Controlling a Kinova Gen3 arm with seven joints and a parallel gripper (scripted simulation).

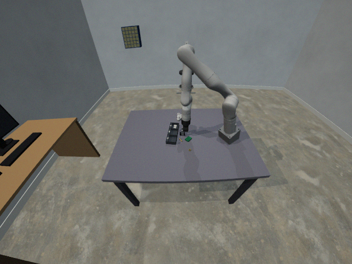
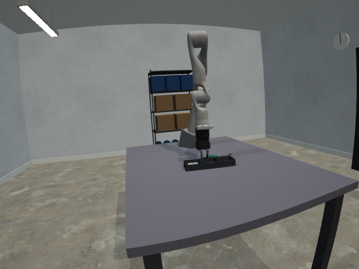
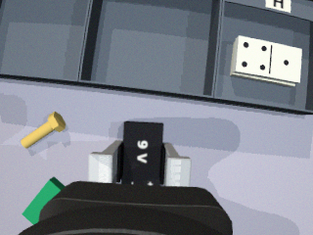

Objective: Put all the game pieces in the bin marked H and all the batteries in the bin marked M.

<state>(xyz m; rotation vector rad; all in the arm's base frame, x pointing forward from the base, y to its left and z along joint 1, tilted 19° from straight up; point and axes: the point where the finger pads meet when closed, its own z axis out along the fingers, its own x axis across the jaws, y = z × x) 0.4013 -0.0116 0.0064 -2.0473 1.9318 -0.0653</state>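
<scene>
My gripper is now 10 mm past the black 9-volt battery and 10 mm above it. The rest, counted from my hand: yellow bolt: 10 mm ahead, 70 mm to the left, 10 mm below; dark divided bin: 90 mm ahead; green flat piece: 60 mm behind, 50 mm to the left, 10 mm below.
</scene>
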